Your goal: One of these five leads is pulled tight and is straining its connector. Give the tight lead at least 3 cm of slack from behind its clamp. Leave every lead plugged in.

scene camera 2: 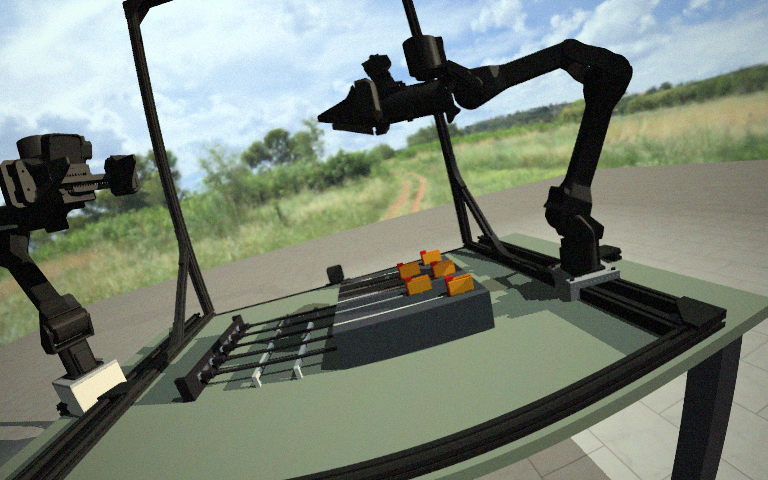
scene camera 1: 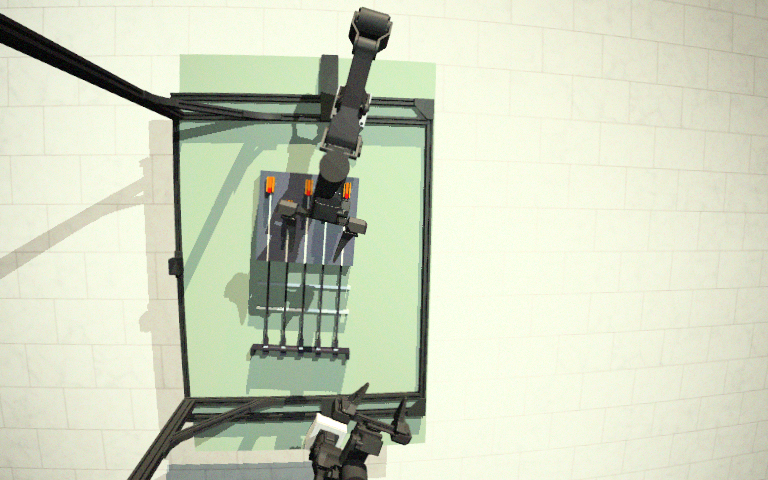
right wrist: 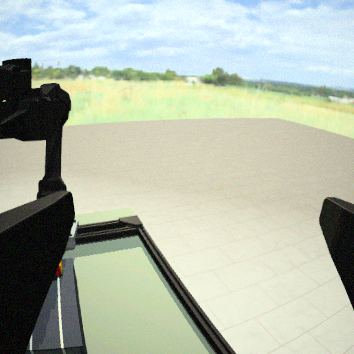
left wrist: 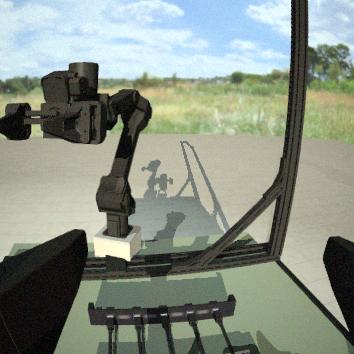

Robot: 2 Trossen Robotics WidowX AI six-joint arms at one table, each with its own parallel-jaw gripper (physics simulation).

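Pixels of known places: left gripper, fingertip midpoint: [scene camera 2: 325, 123] [scene camera 1: 312, 257] [left wrist: 211, 248]; right gripper, fingertip midpoint: [scene camera 2: 104, 158] [scene camera 1: 387, 390] [right wrist: 201, 208] [left wrist: 15, 125]; left arm's base, origin of the base link: [scene camera 2: 582, 268]; right arm's base, origin of the base link: [scene camera 2: 84, 370] [scene camera 1: 325, 440] [left wrist: 117, 231].
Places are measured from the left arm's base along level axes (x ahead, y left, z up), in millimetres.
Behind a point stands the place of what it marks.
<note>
Five black leads [scene camera 1: 304, 300] {x 584, y 3, z -9 mm} [scene camera 2: 243, 366] {x 623, y 117, z -7 mm} [left wrist: 168, 335] {x 674, y 17, z -8 mm} run from the dark connector bar [scene camera 1: 274, 349] {x 747, y -47, z 5 mm} [scene camera 2: 189, 384] {x 708, y 168, z -5 mm} [left wrist: 98, 316] {x 710, y 155, z -10 mm} to a dark grey block [scene camera 1: 277, 249] [scene camera 2: 419, 333]. They look plugged in; I cannot tell which is tight. Pale lines continue on the block to orange clamps with red parts, such as the near corner clamp [scene camera 2: 459, 284] {x 238, y 56, z 47 mm} and the leftmost clamp [scene camera 1: 270, 184] {x 274, y -159, z 55 mm}. My left gripper [scene camera 1: 313, 243] {x 394, y 0, z 353 mm} [scene camera 2: 327, 121] {x 394, y 0, z 353 mm} [left wrist: 211, 248] {x 394, y 0, z 353 mm} is open and empty, high above the block, hiding parts of it in scene camera 1. My right gripper [scene camera 1: 385, 392] {x 645, y 229, z 362 mm} [right wrist: 201, 208] {x 645, y 229, z 362 mm} is open and empty, beyond the connector bar.
Two pale rails cross beneath the leads; the near-bar rail [scene camera 1: 274, 309] [scene camera 2: 256, 378] is one. A black frame [scene camera 1: 427, 226] {x 280, y 311, z -21 mm} [scene camera 2: 492, 435] {x 248, y 313, z -15 mm} borders the green table, with uprights at both ends. A small black block [scene camera 1: 175, 265] {x 563, y -373, z 21 mm} [scene camera 2: 335, 273] {x 566, y -367, z 0 mm} sits on its far side in scene camera 2.
</note>
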